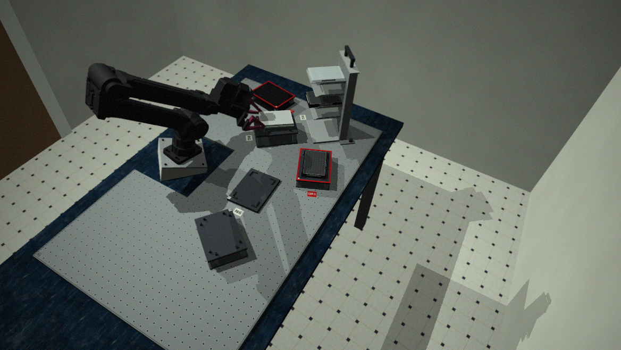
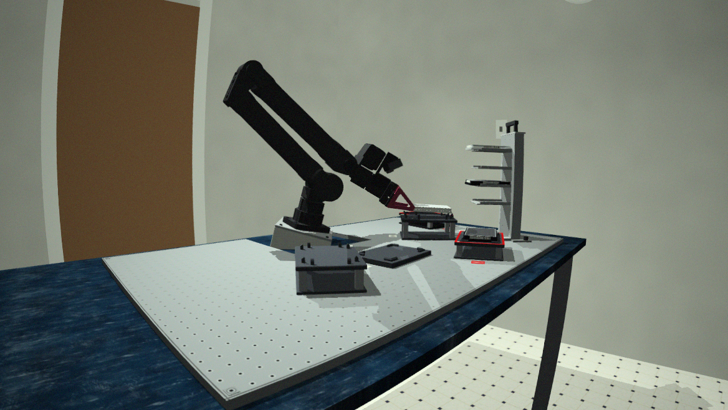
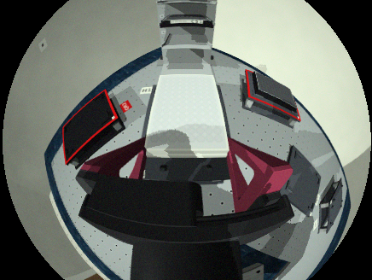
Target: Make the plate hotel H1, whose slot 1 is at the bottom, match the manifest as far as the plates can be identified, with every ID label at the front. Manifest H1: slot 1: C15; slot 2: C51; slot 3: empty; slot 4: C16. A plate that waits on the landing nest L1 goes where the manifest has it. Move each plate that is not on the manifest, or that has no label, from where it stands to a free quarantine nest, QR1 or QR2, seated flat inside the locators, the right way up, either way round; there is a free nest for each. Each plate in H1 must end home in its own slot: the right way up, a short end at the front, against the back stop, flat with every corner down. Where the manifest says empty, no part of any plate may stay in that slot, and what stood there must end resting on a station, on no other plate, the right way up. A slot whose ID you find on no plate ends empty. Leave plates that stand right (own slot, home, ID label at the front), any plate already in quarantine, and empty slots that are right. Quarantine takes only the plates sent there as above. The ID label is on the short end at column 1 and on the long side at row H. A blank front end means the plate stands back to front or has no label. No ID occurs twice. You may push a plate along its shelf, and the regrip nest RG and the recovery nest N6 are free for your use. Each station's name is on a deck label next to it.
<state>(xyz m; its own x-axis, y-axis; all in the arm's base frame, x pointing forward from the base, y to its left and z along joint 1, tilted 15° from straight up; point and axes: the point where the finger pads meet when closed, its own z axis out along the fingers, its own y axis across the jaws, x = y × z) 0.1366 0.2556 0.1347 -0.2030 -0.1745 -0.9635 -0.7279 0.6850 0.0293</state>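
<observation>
My gripper is now 40 mm short of the raised regrip nest RG, 40 mm to the right of it and 40 mm above it. From my hand the other things lie so: quarantine nest QR1: 280 mm ahead, 30 mm to the right, 60 mm below; then plate hotel H1: 220 mm ahead, 240 mm to the left, 70 mm above; then quarantine nest QR2: 120 mm behind, 210 mm to the left, 60 mm below.
</observation>
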